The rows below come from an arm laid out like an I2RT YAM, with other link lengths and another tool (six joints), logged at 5 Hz.
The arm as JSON. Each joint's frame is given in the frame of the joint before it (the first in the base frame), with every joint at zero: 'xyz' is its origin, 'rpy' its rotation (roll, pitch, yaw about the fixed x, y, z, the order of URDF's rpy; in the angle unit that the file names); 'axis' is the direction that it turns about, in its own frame. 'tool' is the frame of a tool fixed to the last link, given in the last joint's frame.
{
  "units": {
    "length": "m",
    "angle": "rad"
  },
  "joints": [
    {
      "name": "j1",
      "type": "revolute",
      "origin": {
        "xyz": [
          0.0,
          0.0,
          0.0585
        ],
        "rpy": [
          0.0,
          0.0,
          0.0
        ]
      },
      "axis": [
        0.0,
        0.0,
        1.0
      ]
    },
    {
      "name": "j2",
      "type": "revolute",
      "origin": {
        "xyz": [
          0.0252,
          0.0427,
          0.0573
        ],
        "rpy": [
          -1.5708,
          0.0,
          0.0
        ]
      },
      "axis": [
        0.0,
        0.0,
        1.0
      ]
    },
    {
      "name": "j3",
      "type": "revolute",
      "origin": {
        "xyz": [
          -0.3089,
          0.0,
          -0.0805
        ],
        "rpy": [
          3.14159,
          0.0,
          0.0
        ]
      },
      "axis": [
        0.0,
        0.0,
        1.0
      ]
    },
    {
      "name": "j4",
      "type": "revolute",
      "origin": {
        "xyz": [
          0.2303,
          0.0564,
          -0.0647
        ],
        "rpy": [
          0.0,
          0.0,
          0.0
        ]
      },
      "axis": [
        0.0,
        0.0,
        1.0
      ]
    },
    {
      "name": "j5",
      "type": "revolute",
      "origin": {
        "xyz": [
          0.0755,
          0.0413,
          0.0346
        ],
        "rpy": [
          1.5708,
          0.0,
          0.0
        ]
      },
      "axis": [
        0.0,
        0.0,
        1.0
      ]
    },
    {
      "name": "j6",
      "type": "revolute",
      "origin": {
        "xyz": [
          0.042,
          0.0,
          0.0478
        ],
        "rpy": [
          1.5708,
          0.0,
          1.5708
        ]
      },
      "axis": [
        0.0,
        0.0,
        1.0
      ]
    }
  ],
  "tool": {
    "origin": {
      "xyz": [
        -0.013,
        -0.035,
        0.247
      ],
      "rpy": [
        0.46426,
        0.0,
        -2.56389
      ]
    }
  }
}
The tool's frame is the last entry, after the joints.
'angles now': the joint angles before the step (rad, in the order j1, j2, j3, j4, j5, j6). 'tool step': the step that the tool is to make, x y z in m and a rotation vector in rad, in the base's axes. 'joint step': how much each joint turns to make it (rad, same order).
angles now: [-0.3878 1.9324 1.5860 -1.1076 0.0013 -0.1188]
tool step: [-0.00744 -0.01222 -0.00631 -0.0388 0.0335 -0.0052]
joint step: [0.0000 0.0136 -0.0001 -0.0026 0.0489 -0.0001]
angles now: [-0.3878 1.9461 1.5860 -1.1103 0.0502 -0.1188]
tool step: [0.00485 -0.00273 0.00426 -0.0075 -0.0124 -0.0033]
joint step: [0.0004 0.0000 0.0141 0.0000 0.0026 0.0035]
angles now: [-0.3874 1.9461 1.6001 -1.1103 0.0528 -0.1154]
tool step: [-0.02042 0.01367 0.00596 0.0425 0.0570 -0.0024]
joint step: [0.0000 0.0000 0.0411 -0.1102 -0.0176 0.0038]
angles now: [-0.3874 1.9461 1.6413 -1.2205 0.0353 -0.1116]
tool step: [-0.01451 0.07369 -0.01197 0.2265 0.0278 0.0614]
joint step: [0.0103 0.0103 -0.0557 -0.0481 -0.1991 -0.0534]
